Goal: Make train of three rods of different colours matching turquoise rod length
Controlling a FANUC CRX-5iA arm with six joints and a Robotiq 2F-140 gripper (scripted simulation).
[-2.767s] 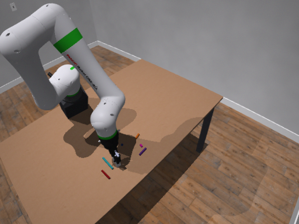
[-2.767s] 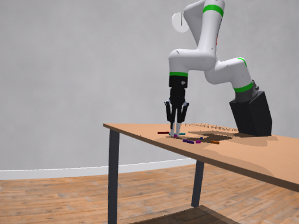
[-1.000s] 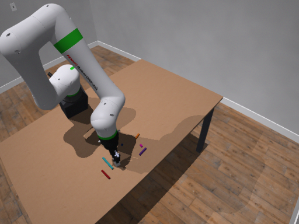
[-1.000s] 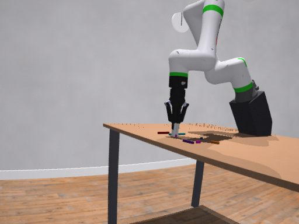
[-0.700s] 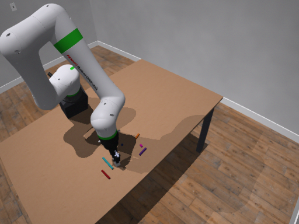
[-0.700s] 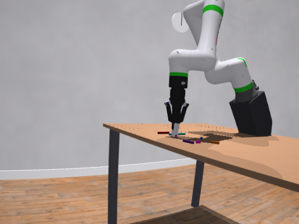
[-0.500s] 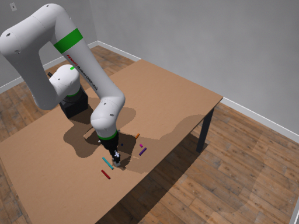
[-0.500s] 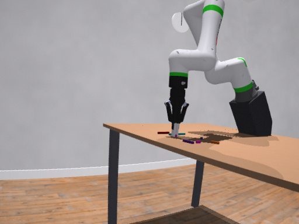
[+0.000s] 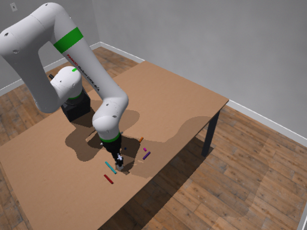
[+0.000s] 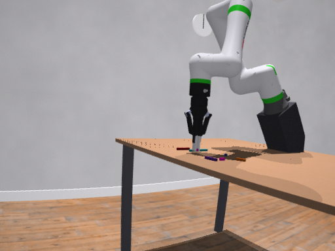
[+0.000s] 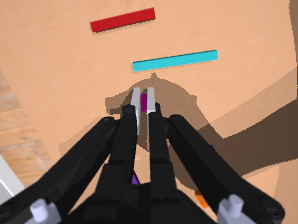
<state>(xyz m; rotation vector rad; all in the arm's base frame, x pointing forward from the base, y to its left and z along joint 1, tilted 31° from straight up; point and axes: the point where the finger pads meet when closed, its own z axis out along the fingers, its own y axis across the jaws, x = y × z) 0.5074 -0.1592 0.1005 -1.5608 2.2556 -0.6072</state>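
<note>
Now: the blue rod 12 cm to the left of my hand, 6 cm behind it and 4 cm below it. From my hand the other things lie so: purple rod 14 cm to the left, 8 cm ahead, 4 cm below; then red rod 9 cm to the right, 4 cm below, 2 cm behind; then turquoise rod 5 cm behind, 4 cm below, 3 cm to the right.
</note>
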